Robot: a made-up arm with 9 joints. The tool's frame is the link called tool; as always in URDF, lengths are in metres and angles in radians. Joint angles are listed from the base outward.
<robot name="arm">
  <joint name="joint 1" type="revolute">
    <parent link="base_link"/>
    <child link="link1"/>
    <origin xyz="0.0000 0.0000 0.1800" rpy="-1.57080 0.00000 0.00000"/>
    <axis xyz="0 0 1"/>
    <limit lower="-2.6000" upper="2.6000"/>
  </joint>
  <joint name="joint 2" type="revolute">
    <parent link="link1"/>
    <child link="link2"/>
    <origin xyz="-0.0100 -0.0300 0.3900" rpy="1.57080 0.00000 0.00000"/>
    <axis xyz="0 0 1"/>
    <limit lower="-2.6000" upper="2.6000"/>
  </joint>
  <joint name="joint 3" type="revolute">
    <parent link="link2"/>
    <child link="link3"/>
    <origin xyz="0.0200 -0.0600 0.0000" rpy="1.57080 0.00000 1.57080"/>
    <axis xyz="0 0 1"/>
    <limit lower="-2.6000" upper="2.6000"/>
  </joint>
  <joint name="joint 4" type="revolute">
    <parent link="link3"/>
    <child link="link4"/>
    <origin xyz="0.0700 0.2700 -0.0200" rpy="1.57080 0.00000 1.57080"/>
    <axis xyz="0 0 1"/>
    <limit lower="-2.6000" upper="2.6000"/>
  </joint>
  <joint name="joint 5" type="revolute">
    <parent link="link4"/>
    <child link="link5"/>
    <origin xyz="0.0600 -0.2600 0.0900" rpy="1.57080 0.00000 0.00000"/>
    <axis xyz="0 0 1"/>
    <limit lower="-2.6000" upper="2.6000"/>
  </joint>
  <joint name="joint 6" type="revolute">
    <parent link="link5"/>
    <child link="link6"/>
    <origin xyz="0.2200 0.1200 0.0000" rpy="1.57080 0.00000 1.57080"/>
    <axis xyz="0 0 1"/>
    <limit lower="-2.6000" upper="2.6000"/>
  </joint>
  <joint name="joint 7" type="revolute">
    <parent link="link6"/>
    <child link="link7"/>
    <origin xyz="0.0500 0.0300 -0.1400" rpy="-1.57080 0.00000 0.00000"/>
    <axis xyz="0 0 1"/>
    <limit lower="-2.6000" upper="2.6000"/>
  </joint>
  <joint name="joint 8" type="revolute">
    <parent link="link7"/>
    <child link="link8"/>
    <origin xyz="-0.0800 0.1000 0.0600" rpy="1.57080 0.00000 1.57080"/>
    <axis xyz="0 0 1"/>
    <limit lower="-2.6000" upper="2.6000"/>
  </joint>
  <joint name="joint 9" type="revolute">
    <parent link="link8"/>
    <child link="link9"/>
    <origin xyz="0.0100 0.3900 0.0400" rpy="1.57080 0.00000 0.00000"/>
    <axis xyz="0 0 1"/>
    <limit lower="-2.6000" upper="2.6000"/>
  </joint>
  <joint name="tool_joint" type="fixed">
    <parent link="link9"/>
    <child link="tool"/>
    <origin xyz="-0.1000 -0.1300 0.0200" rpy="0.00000 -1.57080 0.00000"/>
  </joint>
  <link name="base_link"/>
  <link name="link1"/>
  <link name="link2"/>
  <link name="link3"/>
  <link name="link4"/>
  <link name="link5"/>
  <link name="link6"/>
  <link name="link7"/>
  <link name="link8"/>
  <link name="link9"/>
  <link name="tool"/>
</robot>
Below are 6 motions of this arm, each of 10 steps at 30 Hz.
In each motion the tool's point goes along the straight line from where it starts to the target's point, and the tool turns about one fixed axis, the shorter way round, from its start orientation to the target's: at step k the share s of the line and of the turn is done. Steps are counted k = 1, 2, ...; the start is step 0. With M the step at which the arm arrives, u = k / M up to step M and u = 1 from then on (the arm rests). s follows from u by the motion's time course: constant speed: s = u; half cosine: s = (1 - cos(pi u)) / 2; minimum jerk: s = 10 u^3 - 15 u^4 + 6 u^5.
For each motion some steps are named. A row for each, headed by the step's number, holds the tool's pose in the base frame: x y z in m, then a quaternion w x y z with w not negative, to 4 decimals.
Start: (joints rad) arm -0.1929 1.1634 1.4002 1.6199 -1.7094 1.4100 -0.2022 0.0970 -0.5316
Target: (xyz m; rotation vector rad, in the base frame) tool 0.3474 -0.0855 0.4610 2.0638 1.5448 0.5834
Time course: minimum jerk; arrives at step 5
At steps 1, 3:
1: 0.3780 -0.0926 0.4523 0.2639 0.7407 0.5871 0.1924
3: 0.3577 -0.0879 0.4581 0.2525 0.7514 0.5735 0.2067

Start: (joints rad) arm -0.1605 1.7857 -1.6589 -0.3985 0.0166 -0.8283 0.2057 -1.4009 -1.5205
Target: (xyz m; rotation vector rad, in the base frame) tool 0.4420 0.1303 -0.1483 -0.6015 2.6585 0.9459
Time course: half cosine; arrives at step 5
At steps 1, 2, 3, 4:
1: 0.4015 0.1707 -0.1932 0.0648 -0.2115 0.9034 0.3673
2: 0.4127 0.1595 -0.1808 0.0823 -0.2103 0.9068 0.3559
3: 0.4265 0.1457 -0.1654 0.1038 -0.2087 0.9105 0.3415
4: 0.4377 0.1346 -0.1530 0.1212 -0.2073 0.9130 0.3297

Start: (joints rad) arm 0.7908 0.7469 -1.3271 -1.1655 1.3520 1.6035 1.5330 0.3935 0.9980
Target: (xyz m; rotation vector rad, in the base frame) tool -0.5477 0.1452 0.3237 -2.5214 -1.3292 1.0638
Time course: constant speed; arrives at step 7
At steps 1, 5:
1: -0.5649 0.1907 0.3690 0.0256 -0.8264 -0.4031 0.3923
5: -0.5534 0.1604 0.3388 0.0416 -0.8276 -0.4254 0.3638

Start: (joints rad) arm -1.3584 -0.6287 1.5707 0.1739 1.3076 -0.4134 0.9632 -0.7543 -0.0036
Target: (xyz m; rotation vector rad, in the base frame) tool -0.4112 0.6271 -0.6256 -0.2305 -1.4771 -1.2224
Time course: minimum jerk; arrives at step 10
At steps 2, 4, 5, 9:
2: -0.4352 0.4286 -0.6514 0.5869 -0.1730 -0.6511 -0.4491
4: -0.4286 0.4833 -0.6443 0.5827 -0.1525 -0.6457 -0.4693
5: -0.4239 0.5217 -0.6393 0.5793 -0.1381 -0.6416 -0.4833
9: -0.4114 0.6253 -0.6258 0.5692 -0.0988 -0.6293 -0.5199

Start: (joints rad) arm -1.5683 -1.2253 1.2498 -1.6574 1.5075 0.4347 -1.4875 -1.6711 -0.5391
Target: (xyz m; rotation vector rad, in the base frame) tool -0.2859 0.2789 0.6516 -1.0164 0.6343 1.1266
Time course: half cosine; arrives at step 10
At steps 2, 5, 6, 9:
2: -0.0687 0.0403 0.6353 0.6308 -0.2721 0.1537 0.7102
5: -0.1658 0.1470 0.6426 0.6609 -0.3572 0.2139 0.6244
6: -0.2029 0.1878 0.6454 0.6691 -0.3880 0.2359 0.5883
9: -0.2800 0.2724 0.6512 0.6800 -0.4484 0.2794 0.5083

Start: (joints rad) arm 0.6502 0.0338 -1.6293 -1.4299 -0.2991 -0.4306 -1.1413 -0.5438 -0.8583
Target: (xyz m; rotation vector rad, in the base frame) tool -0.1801 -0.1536 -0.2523 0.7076 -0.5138 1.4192
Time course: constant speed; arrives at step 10
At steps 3, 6, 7, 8, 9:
3: -0.4411 -0.0763 -0.1648 0.8330 0.1164 -0.2933 0.4545
6: -0.3292 -0.1094 -0.2023 0.7735 0.2038 -0.2687 0.5366
7: -0.2920 -0.1205 -0.2148 0.7505 0.2322 -0.2593 0.5618
8: -0.2547 -0.1315 -0.2273 0.7259 0.2601 -0.2495 0.5858
9: -0.2174 -0.1426 -0.2398 0.6998 0.2875 -0.2391 0.6087

